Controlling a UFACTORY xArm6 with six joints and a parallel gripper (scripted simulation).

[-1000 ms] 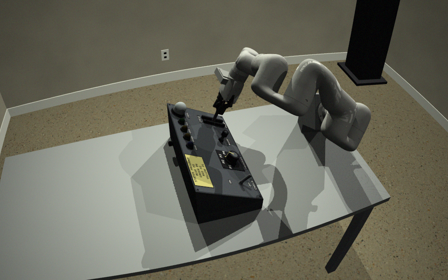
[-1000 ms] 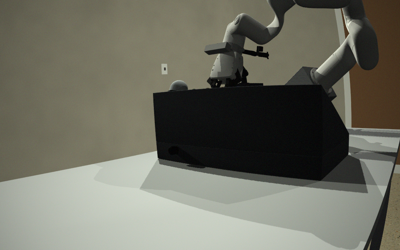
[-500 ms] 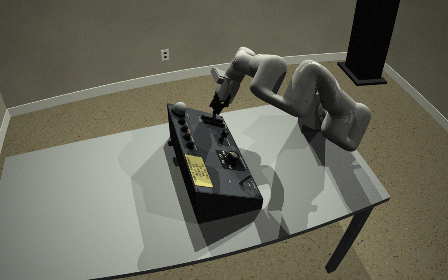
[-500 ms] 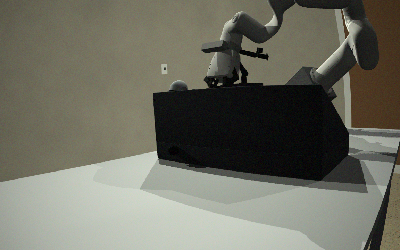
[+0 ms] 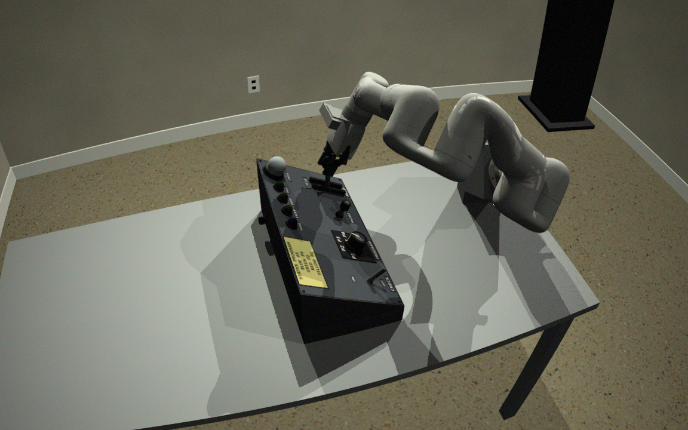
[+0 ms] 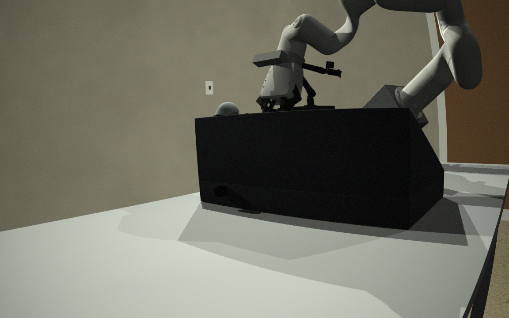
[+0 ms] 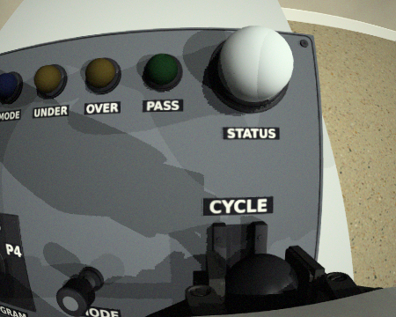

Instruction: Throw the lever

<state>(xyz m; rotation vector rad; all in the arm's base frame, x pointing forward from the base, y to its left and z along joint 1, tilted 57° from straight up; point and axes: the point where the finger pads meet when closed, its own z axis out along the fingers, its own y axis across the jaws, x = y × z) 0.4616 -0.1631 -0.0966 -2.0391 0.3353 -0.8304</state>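
Now: the mode button 2 cm behind my hand, 12 cm to the left of it and 6 cm below it. Also, from my hand: check toggle (4 cm behind, 36 cm to the left, 7 cm below); dark console (3 cm ahead, 18 cm to the left, 8 cm below); program dial (1 cm behind, 24 cm to the left, 6 cm below).
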